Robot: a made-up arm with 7 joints.
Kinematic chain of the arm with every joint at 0, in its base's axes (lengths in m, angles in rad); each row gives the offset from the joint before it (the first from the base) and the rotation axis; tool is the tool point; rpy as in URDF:
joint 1: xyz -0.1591 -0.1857 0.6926 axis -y
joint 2: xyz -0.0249 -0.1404 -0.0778 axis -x
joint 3: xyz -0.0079 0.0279 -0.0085 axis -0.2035 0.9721 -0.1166
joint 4: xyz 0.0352 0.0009 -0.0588 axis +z
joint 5: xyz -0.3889 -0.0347 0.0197 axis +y
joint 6: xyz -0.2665 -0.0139 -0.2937 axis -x
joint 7: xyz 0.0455 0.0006 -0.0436 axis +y
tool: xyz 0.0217 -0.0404 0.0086 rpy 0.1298 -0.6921 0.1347
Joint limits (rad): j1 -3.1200..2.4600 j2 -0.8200..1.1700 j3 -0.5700..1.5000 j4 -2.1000..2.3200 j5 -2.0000..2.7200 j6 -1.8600..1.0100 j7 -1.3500..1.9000
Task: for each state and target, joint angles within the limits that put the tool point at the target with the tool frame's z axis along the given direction. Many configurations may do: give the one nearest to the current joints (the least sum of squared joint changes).
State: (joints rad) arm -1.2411 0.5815 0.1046 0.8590 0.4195 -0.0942 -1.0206
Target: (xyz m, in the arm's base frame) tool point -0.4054 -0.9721 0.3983 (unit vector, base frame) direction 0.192 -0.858 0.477
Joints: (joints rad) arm -0.7791 0.0792 -0.4194 1.2478 0.3016 -0.0363 -0.6146
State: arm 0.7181 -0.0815 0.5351 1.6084 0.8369 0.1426 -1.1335
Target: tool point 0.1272 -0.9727 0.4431 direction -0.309 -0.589 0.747
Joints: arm 0.8131 -0.5570 0.2177 1.4626 1.2560 0.5084 -0.8095
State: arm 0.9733 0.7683 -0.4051 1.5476 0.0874 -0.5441 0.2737
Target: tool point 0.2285 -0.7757 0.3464 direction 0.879 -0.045 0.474
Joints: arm 0.3525 0.1474 0.0320 2.0499 -0.2733 -0.9943 0.1994
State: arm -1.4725 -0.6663 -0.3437 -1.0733 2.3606 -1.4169 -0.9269
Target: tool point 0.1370 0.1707 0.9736 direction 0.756 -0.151 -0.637
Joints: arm -1.9423 0.0009 -0.3125 -1.1110 2.0830 -1.8600 -1.3500
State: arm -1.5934 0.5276 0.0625 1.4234 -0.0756 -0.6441 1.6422
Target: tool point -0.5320 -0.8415 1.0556 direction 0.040 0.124 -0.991
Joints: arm -1.6658 0.0801 0.1481 1.0609 -0.0625 -0.9896 1.3198
